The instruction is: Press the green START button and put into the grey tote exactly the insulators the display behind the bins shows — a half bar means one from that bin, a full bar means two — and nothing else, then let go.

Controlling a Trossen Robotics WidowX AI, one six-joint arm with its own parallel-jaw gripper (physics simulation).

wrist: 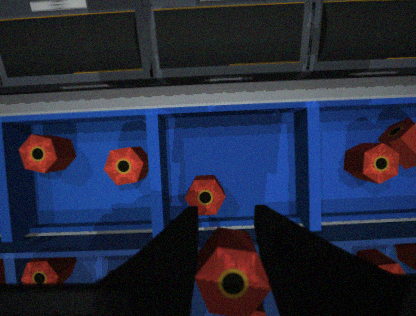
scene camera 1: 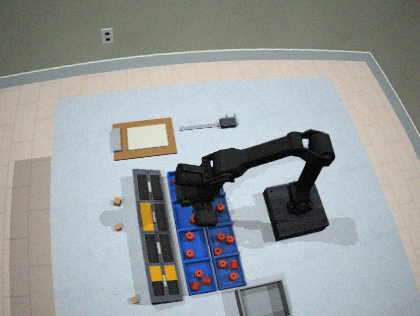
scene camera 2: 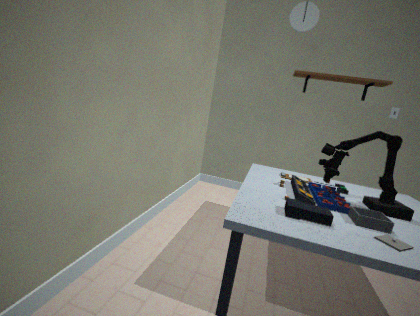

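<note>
My gripper (scene camera 1: 205, 220) (scene camera 2: 327, 179) (wrist: 226, 215) is shut on a red hexagonal insulator (wrist: 233, 282), held above the blue bins (scene camera 1: 202, 261) (scene camera 2: 320, 195) (wrist: 156, 175). Beyond the held piece, a loose insulator (wrist: 205, 196) lies in the bin near the fingertips. The display (scene camera 1: 147, 216) (scene camera 2: 301, 192) (wrist: 225, 37) shows one full orange bar in its second row and two half bars in its bottom row in scene camera 1. The grey tote (scene camera 1: 286, 297) (scene camera 2: 372, 220) stands beyond the bins' end. The green START button (scene camera 2: 342, 188) is hidden by the arm in scene camera 1.
A clipboard (scene camera 1: 147, 137) and a caliper-like tool (scene camera 1: 228, 122) lie at the back in scene camera 1. Small tan blocks (scene camera 1: 117, 201) (scene camera 1: 118, 227) (scene camera 1: 134, 300) lie left of the display. A flat plate (scene camera 2: 394, 242) lies near the table edge (scene camera 2: 310, 250).
</note>
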